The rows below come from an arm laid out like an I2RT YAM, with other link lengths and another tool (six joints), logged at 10 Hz.
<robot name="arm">
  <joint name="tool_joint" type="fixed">
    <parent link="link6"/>
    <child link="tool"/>
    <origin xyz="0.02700 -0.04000 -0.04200" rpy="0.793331 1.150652 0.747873"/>
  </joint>
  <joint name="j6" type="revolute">
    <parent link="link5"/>
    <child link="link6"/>
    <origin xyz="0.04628 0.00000 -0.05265" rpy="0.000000 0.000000 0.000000"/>
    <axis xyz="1 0 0"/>
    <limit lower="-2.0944" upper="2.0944"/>
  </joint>
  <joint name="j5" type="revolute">
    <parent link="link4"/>
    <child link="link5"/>
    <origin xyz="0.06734 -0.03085 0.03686" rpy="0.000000 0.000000 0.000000"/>
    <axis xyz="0 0 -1"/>
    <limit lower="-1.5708" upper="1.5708"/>
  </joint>
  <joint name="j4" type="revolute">
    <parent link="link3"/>
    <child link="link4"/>
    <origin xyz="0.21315 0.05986 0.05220" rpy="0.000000 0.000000 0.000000"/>
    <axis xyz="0 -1 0"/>
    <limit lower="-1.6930" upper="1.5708"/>
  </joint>
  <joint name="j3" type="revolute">
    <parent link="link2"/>
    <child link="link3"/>
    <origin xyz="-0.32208 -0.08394 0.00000" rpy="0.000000 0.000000 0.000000"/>
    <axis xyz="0 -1 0"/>
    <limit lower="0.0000" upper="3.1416"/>
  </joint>
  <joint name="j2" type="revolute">
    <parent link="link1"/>
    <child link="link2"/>
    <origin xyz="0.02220 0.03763 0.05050" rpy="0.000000 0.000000 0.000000"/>
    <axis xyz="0 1 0"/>
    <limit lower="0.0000" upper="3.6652"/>
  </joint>
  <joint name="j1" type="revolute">
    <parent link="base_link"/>
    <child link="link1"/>
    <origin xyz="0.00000 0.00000 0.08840" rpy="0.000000 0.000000 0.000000"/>
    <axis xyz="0 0 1"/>
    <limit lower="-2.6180" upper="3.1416"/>
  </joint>
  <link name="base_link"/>
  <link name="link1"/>
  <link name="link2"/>
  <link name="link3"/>
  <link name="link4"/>
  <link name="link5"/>
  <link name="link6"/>
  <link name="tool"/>
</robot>
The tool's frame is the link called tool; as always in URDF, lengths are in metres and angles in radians.
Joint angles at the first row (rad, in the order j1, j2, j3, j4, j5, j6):
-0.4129, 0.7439, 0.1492, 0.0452, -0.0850, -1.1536
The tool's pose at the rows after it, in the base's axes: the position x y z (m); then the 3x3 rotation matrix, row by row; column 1 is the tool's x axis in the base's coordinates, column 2 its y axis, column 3 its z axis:
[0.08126 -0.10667 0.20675], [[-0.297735 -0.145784 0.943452], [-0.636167 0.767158 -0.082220], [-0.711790 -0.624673 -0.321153]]
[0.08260 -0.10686 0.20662], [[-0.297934 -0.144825 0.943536], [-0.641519 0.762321 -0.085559], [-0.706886 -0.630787 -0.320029]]
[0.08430 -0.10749 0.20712], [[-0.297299 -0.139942 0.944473], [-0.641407 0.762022 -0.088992], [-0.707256 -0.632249 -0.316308]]
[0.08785 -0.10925 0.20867], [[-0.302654 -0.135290 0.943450], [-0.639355 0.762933 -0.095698], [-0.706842 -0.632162 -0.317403]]
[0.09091 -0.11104 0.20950], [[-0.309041 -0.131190 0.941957], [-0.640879 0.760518 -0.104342], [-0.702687 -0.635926 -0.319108]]
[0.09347 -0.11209 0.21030], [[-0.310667 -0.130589 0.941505], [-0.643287 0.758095 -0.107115], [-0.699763 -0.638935 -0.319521]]
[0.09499 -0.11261 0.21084], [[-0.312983 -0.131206 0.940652], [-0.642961 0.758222 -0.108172], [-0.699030 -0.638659 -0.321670]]
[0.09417 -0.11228 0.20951], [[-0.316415 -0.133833 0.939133], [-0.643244 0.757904 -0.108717], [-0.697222 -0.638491 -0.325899]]
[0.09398 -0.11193 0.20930], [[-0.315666 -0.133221 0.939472], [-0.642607 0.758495 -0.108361], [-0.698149 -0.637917 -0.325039]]
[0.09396 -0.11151 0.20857], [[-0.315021 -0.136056 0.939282], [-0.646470 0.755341 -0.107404], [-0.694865 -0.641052 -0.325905]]
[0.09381 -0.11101 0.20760], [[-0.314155 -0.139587 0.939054], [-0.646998 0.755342 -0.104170], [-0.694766 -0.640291 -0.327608]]
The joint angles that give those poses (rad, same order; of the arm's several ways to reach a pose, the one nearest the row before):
-0.3975, 0.7524, 0.1364, 0.0686, -0.0663, -1.1551
-0.3837, 0.7621, 0.1304, 0.0879, -0.0502, -1.1536
-0.3771, 0.7746, 0.1286, 0.1064, -0.0419, -1.1482
-0.3727, 0.8025, 0.1331, 0.1290, -0.0318, -1.1428
-0.3704, 0.8303, 0.1328, 0.1568, -0.0204, -1.1428
-0.3676, 0.8493, 0.1335, 0.1758, -0.0145, -1.1441
-0.3647, 0.8596, 0.1365, 0.1810, -0.0107, -1.1428
-0.3630, 0.8589, 0.1316, 0.1810, -0.0078, -1.1436
-0.3588, 0.8565, 0.1307, 0.1802, -0.0049, -1.1404
-0.3533, 0.8575, 0.1254, 0.1866, 0.0001, -1.1428
-0.3498, 0.8573, 0.1216, 0.1884, 0.0002, -1.1426

